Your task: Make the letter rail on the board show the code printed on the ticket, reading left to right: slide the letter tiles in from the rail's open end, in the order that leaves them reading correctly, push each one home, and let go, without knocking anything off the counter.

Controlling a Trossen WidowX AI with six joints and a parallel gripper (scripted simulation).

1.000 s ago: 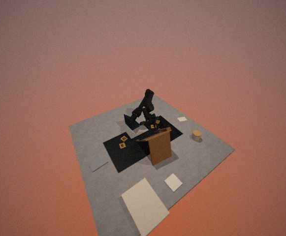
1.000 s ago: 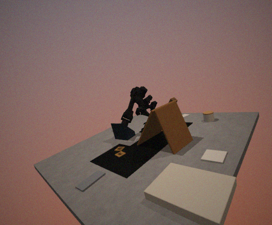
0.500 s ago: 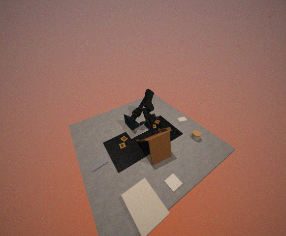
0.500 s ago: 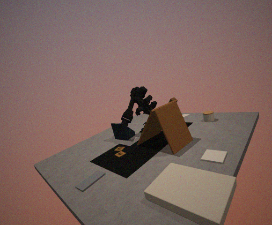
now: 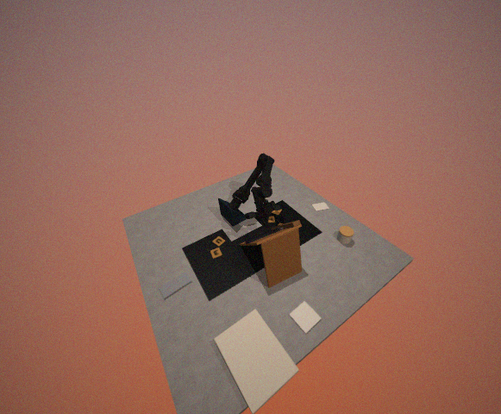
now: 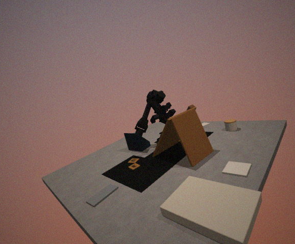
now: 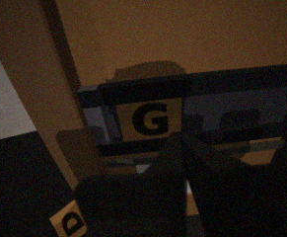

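The white ticket lies 30 mm behind my gripper tip and 100 mm below it. Also, from my gripper tip: lidded cream jar 180 mm ahead, 440 mm to the left, 140 mm below; white pad 410 mm ahead, 60 mm to the right, 170 mm below; black mat 130 mm behind, 40 mm to the right, 180 mm below.
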